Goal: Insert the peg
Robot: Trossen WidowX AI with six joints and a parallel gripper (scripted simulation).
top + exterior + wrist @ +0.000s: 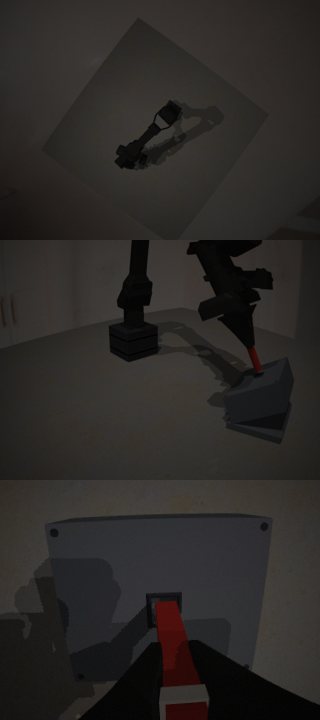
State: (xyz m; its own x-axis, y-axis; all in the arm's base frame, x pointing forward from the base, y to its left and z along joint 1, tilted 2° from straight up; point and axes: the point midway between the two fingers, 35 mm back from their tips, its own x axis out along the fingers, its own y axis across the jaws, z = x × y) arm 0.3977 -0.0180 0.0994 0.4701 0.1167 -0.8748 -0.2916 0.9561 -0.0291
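My gripper tip is 7 cm above the grey sloped panel, 3 cm short of it and 1 cm to the right of it. From my gripper tip the other things lie so: red square peg: 1 cm behind, 1 cm above; then flat grey base plate: 13 cm below, 5 cm ahead, 2 cm to the left.
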